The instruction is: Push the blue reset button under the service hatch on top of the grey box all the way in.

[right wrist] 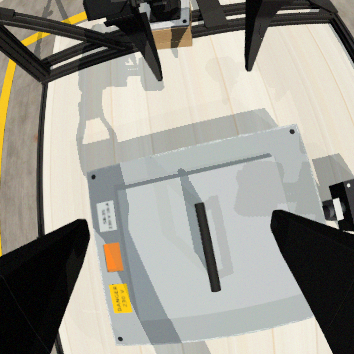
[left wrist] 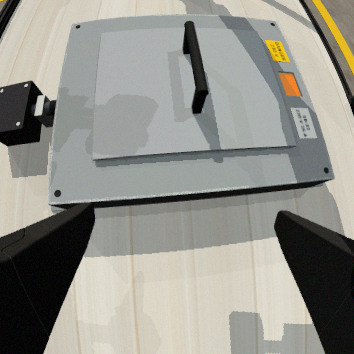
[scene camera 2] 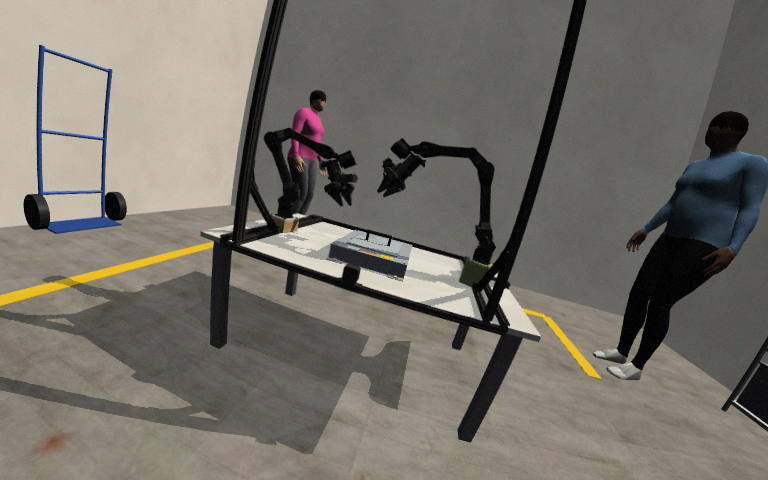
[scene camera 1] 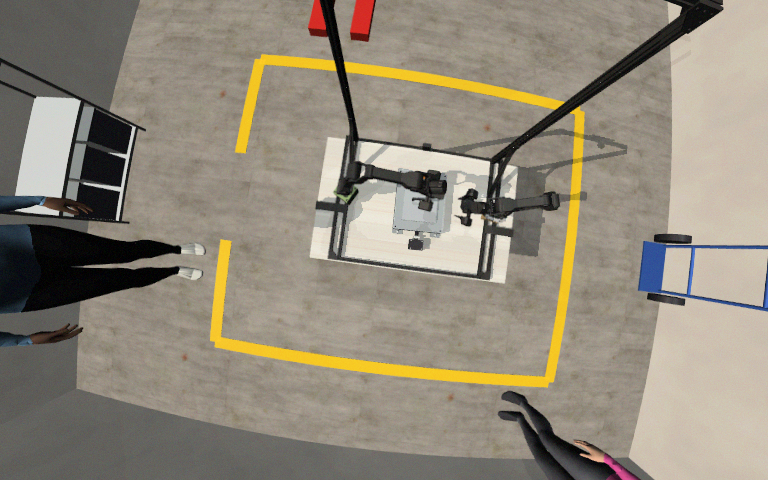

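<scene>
The grey box [scene camera 1: 399,217] [scene camera 2: 368,260] [left wrist: 190,177] [right wrist: 112,175] stands on the table. Its service hatch [left wrist: 145,60] [right wrist: 165,265] lies flat and closed on top, with a black bar handle [scene camera 2: 378,238] [left wrist: 198,67] [right wrist: 207,247]. The blue reset button does not show; the hatch covers the place under it. My left gripper [scene camera 1: 462,209] [scene camera 2: 345,203] [left wrist: 187,216] [right wrist: 203,74] is open and empty, above the table beside the box. My right gripper [scene camera 1: 422,204] [scene camera 2: 384,193] [right wrist: 180,224] is open and empty, high above the box. Neither touches the hatch.
A black block [scene camera 1: 415,243] [left wrist: 17,117] [right wrist: 344,202] joins one box side by a short connector. An orange square [left wrist: 290,84] [right wrist: 113,257] sits between labels. A black frame [scene camera 2: 419,303] borders the table. A wooden block [scene camera 2: 287,224] and green block [scene camera 2: 474,271] lie at the arm bases.
</scene>
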